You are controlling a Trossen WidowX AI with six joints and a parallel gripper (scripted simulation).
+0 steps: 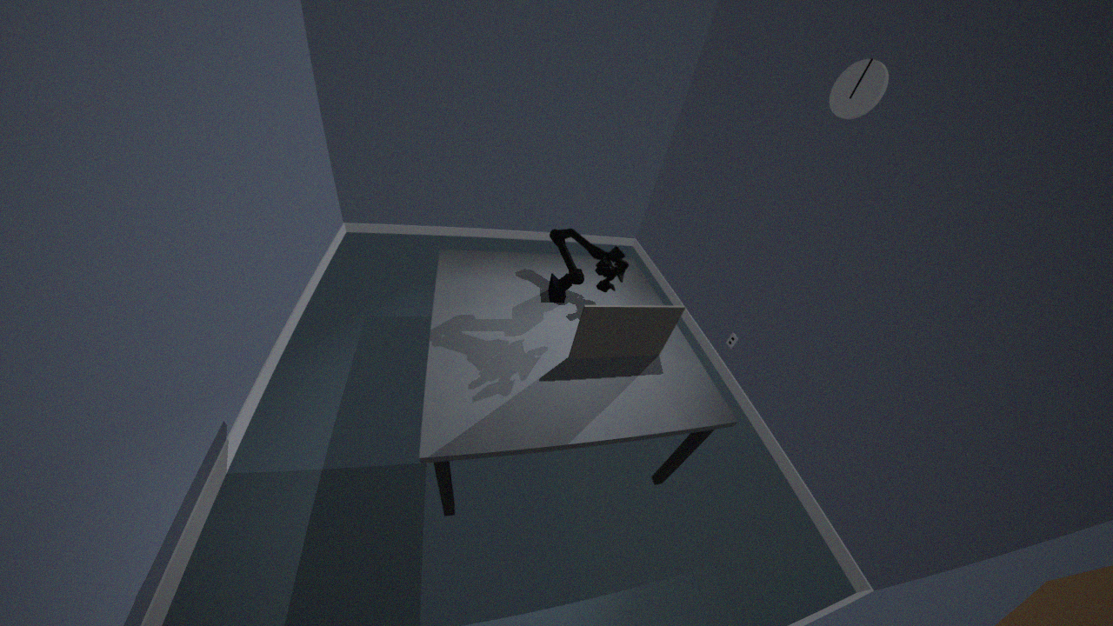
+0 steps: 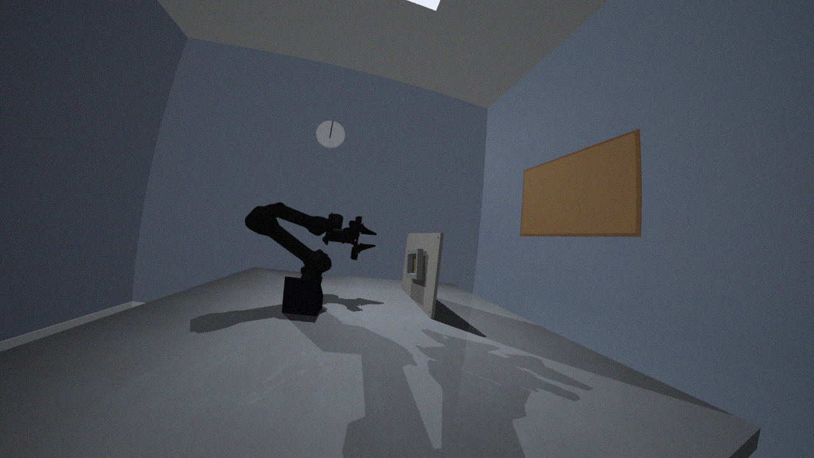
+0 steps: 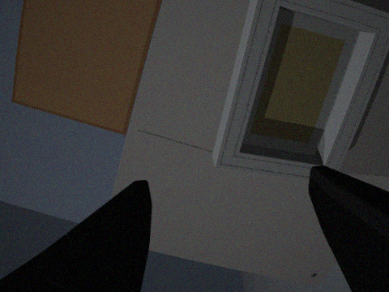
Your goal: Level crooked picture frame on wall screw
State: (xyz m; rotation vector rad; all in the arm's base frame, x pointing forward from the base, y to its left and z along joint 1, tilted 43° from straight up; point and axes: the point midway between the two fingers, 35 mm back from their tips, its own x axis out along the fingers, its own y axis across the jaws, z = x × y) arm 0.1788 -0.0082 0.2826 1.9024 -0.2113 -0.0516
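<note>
Now: gripper tip 19 cm short of the picture frame, 3 cm to the left of it and 9 cm above it. The rest, counted from my gripper tip: wall panel 20 cm ahead, 2 cm to the right, 10 cm below.
</note>
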